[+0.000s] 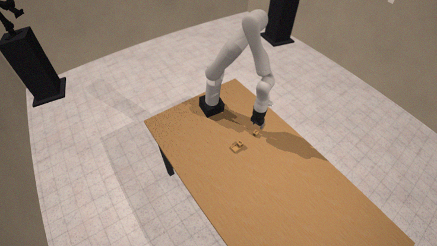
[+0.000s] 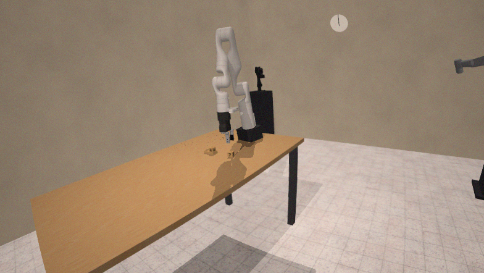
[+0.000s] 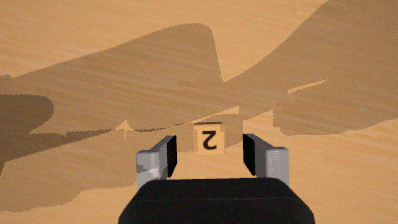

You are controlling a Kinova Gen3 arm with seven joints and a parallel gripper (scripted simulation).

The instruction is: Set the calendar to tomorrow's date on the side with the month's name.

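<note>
My gripper is now 90 mm above the wooden date cube. Round my hand: wooden tray (40 mm ahead, 160 mm to the right, 100 mm below).
</note>
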